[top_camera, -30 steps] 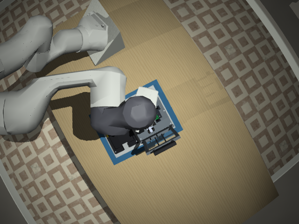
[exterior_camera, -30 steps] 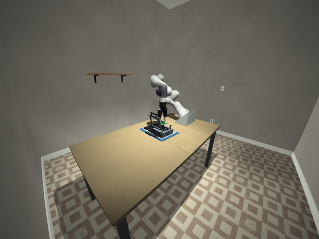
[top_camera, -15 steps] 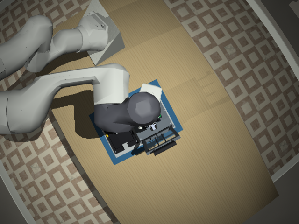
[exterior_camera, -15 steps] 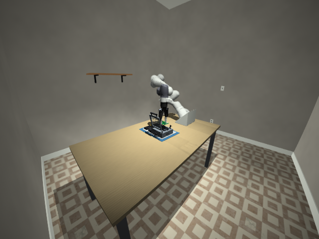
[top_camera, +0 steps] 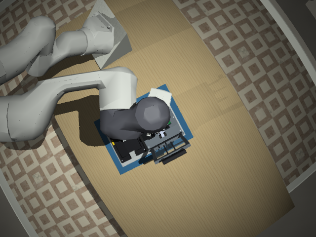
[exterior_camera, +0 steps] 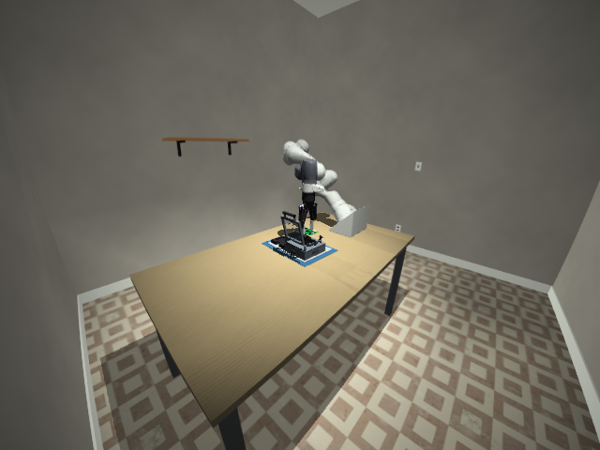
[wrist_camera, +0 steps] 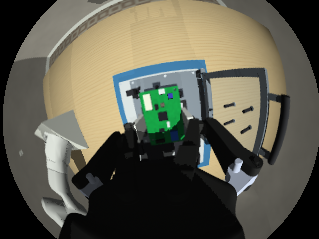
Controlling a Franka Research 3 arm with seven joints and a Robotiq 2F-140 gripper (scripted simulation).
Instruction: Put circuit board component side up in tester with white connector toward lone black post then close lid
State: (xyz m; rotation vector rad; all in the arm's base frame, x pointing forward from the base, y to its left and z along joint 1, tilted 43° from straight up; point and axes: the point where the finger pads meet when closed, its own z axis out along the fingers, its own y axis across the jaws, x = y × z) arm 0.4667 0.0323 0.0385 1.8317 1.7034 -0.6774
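Now: hand 20 mm above the green circuit board. From my hand the other things lie so: black post: 60 mm behind, 60 mm to the left, 60 mm below; then tester lid: 120 mm ahead, 10 mm to the right, 30 mm above; then black nest: 10 mm ahead, 10 mm to the left, 80 mm below.
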